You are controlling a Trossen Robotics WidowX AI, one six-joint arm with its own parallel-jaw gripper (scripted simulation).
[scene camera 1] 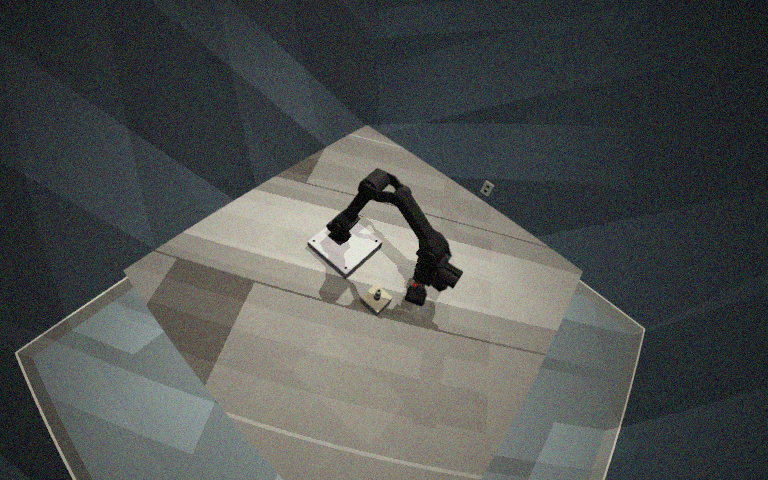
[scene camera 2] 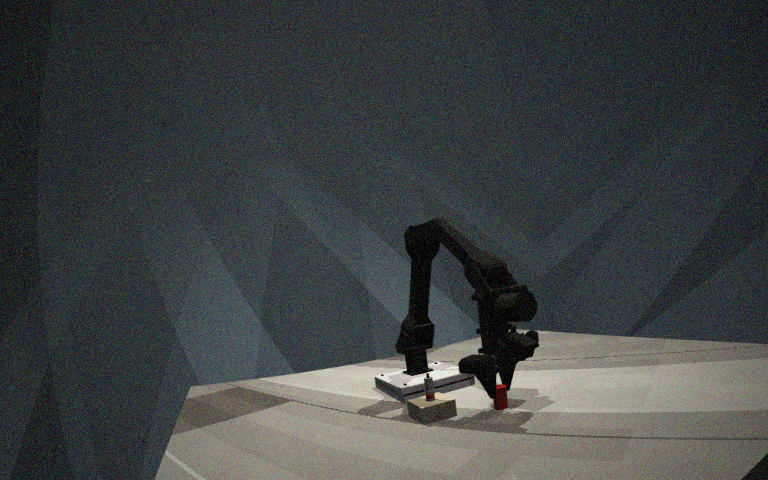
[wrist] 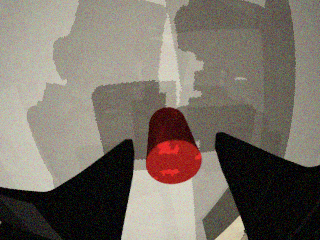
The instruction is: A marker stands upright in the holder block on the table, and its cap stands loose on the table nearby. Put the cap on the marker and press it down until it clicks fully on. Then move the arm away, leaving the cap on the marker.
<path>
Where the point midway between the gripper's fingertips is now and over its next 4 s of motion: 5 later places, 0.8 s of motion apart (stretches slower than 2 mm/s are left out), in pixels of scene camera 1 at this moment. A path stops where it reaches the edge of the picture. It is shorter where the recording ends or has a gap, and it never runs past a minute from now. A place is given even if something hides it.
My gripper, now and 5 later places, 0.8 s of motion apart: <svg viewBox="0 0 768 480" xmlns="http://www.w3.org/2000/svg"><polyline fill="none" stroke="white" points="415,289 413,290 416,284 396,287 380,286 379,290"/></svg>
</path>
